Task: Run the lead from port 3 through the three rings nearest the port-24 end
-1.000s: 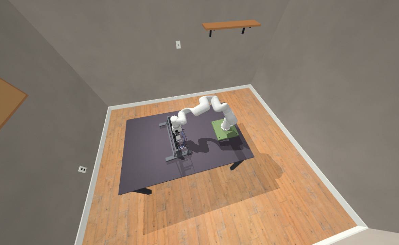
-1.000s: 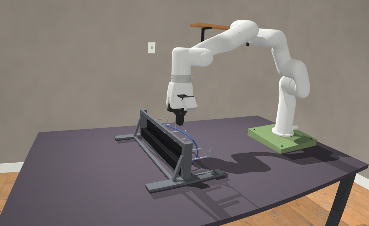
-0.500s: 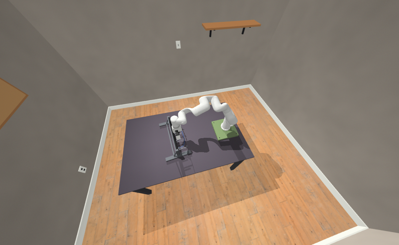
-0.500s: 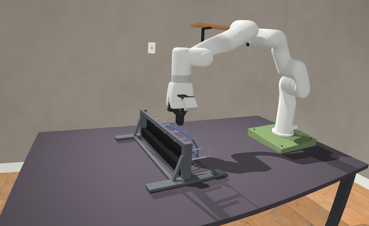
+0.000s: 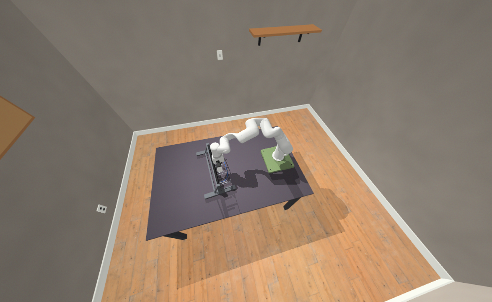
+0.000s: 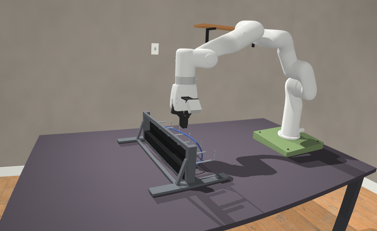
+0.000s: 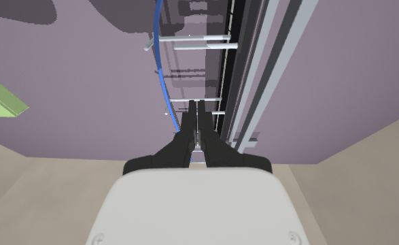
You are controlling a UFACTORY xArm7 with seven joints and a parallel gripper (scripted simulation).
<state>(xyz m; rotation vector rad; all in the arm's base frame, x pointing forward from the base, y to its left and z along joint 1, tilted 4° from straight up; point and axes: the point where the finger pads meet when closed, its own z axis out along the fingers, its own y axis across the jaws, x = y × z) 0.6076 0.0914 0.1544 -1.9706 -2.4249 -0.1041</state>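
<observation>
Right now the grey rack is 70 mm ahead of my hand, 40 mm to the right of it and 100 mm below it.
</observation>
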